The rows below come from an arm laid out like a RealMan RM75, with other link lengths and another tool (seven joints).
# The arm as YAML. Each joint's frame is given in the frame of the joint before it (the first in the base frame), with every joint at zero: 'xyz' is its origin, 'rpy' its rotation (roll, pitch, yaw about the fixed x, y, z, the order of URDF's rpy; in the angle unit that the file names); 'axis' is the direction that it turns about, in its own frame. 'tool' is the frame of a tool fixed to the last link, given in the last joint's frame.
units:
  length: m
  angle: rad
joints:
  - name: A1
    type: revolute
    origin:
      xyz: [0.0, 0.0, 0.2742]
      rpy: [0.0, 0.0, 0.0]
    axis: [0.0, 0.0, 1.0]
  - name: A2
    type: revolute
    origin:
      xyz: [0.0, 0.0, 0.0]
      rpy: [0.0, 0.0, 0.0]
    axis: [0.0, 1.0, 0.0]
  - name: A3
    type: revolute
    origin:
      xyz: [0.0, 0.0, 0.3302]
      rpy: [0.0, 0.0, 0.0]
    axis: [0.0, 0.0, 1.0]
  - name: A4
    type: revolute
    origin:
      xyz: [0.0, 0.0, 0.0]
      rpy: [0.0, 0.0, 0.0]
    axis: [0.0, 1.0, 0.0]
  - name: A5
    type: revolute
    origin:
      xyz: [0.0, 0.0, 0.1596]
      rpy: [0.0, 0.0, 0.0]
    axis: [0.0, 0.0, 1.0]
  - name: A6
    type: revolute
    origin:
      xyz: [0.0, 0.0, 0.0]
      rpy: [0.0, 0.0, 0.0]
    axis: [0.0, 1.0, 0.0]
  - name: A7
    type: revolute
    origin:
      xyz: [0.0, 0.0, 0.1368]
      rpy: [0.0, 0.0, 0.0]
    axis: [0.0, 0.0, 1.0]
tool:
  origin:
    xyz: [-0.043, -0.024, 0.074]
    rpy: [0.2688, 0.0, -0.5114]
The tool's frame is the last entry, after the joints.
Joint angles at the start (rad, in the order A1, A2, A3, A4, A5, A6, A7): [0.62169 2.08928 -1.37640 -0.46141 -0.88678 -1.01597 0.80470]
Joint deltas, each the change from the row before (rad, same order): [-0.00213 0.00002 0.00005 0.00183 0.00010 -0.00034 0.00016]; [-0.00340 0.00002 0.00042 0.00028 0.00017 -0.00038 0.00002]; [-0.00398 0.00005 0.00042 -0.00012 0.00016 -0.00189 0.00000]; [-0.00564 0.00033 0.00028 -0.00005 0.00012 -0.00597 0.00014]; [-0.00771 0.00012 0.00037 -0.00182 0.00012 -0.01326 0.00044]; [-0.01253 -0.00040 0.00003 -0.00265 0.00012 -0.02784 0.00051]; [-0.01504 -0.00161 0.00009 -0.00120 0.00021 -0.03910 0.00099]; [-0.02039 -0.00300 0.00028 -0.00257 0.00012 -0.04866 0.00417]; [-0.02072 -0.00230 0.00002 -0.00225 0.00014 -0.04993 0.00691]
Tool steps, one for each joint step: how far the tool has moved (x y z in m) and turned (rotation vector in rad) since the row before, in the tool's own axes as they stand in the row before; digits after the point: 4 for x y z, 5 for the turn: [0.0011 0.0002 -0.0009 0.00034 0.00320 0.00185]; [0.0011 0.0000 -0.0013 0.00148 0.00294 0.00158]; [0.0009 0.0000 -0.0015 0.00130 0.00169 0.00198]; [0.0005 0.0005 -0.0022 0.00045 -0.00061 0.00394]; [-0.0007 0.0006 -0.0030 -0.00047 -0.00690 0.00579]; [-0.0024 0.0012 -0.0052 -0.00309 -0.01673 0.01017]; [-0.0035 0.0015 -0.0068 -0.00530 -0.02323 0.01383]; [-0.0042 0.0012 -0.0092 -0.00551 -0.02734 0.01892]; [-0.0046 0.0017 -0.0093 -0.00597 -0.02757 0.02261]
